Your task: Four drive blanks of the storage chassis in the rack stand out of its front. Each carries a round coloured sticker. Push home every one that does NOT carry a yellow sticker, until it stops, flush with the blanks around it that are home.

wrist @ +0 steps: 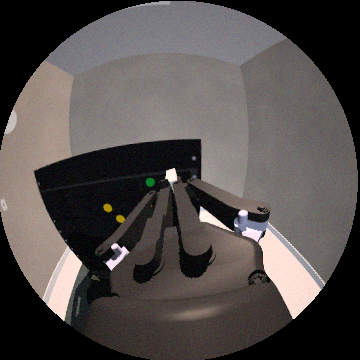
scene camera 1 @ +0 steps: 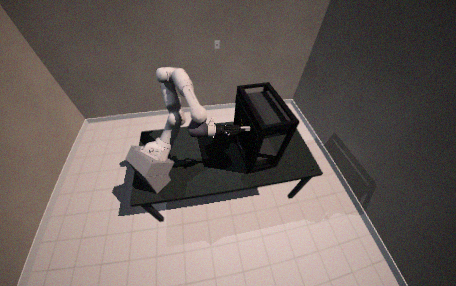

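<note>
The black rack [scene camera 1: 294, 121] [wrist: 120, 160] stands on the table, with the dark chassis front [wrist: 75, 210] facing the arm. In the wrist view, a green sticker [wrist: 150, 182] shows just left of the fingertips. Two yellow stickers, one [wrist: 107, 207] upper left and one [wrist: 120, 218] lower right of it, show farther left and lower. A tiny yellow speck [wrist: 152, 205] shows between the finger links, mostly hidden. My gripper [scene camera 1: 246, 128] [wrist: 172, 175] is shut and empty, its tips at the rack's front. Whether they touch a blank, and how far each blank stands out, I cannot tell.
The dark table [scene camera 1: 215, 180] carries the arm's grey base block [scene camera 1: 150, 170] at its left end and the rack towards its right end. The rack's open frame rises above the gripper's level. Walls stand behind and to the right of the table.
</note>
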